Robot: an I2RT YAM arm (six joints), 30 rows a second.
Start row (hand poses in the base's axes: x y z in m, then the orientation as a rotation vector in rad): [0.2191, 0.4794, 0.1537, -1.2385, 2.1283, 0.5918]
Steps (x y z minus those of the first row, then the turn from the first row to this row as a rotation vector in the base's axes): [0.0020, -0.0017, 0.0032, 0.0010, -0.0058, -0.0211]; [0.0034, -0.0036, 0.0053, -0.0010, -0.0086, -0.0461]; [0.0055, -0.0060, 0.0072, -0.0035, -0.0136, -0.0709]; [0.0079, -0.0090, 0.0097, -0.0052, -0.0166, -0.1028]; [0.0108, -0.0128, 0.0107, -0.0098, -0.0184, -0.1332]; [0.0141, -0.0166, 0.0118, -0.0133, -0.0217, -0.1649]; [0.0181, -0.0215, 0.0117, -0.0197, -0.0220, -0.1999]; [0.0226, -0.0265, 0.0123, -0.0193, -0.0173, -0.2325]
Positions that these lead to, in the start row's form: [0.2211, 0.4777, 0.1569, -1.2143, 2.1334, 0.5794]; [0.2225, 0.4758, 0.1590, -1.1872, 2.1443, 0.5646]; [0.2246, 0.4734, 0.1609, -1.1605, 2.1532, 0.5477]; [0.2270, 0.4704, 0.1634, -1.1252, 2.1662, 0.5299]; [0.2299, 0.4666, 0.1644, -1.0929, 2.1806, 0.5108]; [0.2332, 0.4628, 0.1655, -1.0586, 2.1932, 0.4910]; [0.2372, 0.4579, 0.1654, -1.0215, 2.2107, 0.4690]; [0.2417, 0.4529, 0.1660, -0.9831, 2.2272, 0.4583]
